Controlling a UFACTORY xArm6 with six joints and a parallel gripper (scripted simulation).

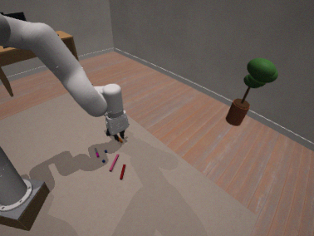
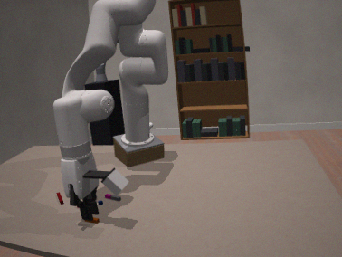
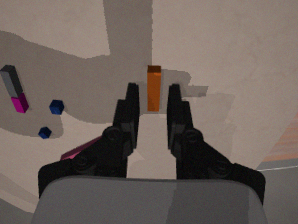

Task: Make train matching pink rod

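Now: the orange rod 3 cm below my hand. Round my hand: grey rod (13 cm behind, 3 cm below, 1 cm to the right); then pink rod (12 cm to the right, 8 cm behind, 3 cm below); then magenta rod (13 cm behind, 4 cm to the right, 3 cm below).
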